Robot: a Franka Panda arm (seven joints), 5 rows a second.
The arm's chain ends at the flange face. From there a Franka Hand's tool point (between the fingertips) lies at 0.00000 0.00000 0.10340 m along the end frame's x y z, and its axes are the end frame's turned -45 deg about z.
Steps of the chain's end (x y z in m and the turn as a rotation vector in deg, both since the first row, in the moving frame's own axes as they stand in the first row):
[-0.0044 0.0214 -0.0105 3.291 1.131 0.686]
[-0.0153 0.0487 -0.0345 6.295 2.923 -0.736]
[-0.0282 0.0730 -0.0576 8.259 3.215 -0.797]
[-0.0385 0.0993 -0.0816 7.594 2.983 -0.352]
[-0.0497 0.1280 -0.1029 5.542 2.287 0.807]
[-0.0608 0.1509 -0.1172 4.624 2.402 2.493]
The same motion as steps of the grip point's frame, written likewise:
[-0.0126 0.0093 -0.0107 1.527 3.127 0.686]
[-0.0335 0.0192 -0.0353 2.384 6.518 -0.736]
[-0.0570 0.0252 -0.0588 3.567 8.113 -0.797]
[-0.0840 0.0371 -0.0826 3.260 7.479 -0.352]
[-0.1157 0.0513 -0.1035 2.302 5.536 0.807]
[-0.1407 0.0611 -0.1176 1.571 4.968 2.493]

